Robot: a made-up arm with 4 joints. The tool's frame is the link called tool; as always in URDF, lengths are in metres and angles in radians.
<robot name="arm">
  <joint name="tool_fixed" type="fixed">
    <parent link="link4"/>
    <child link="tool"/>
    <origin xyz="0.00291 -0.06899 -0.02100" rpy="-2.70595 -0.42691 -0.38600"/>
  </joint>
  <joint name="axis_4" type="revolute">
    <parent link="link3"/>
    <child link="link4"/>
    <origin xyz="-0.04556 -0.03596 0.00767" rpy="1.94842 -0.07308 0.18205"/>
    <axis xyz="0 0 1"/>
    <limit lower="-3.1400" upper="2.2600"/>
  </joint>
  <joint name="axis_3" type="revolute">
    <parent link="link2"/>
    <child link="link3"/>
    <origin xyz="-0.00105 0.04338 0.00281" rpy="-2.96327 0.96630 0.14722"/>
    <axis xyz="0 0 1"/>
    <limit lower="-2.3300" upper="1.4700"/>
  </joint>
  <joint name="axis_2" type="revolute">
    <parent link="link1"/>
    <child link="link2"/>
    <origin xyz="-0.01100 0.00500 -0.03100" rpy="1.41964 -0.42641 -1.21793"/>
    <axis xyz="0 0 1"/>
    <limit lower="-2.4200" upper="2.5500"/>
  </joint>
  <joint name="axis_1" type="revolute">
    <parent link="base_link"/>
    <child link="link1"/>
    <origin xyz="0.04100 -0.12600 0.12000" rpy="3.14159 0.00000 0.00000"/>
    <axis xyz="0 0 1"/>
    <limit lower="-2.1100" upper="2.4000"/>
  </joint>
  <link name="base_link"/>
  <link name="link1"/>
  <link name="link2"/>
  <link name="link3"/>
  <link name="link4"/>
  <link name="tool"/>
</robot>
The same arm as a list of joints. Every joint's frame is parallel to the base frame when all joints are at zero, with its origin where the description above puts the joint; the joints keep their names.
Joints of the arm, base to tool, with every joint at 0 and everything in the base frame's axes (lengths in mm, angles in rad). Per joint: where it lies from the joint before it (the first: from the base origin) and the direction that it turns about. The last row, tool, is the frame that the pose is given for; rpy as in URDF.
axis_1: axis -z offset 41.0 -126.0 120.0
axis_2: axis -0.94921 0.283203 -0.137101 offset -11.0 -5.0 31.0
axis_3: axis 0.270694 -0.889679 0.367691 offset -3.0 -19.0 -39.0
axis_4: axis -z offset -45.0 -31.0 -21.0
tool: offset -12.0 68.0 21.0 rpy 0.4357 0.4269 0.6028
Joint limits (rad, base to tool): -2.1100..2.4000 -2.4200..2.5500 -2.3300..1.4700 -3.1400..2.2600

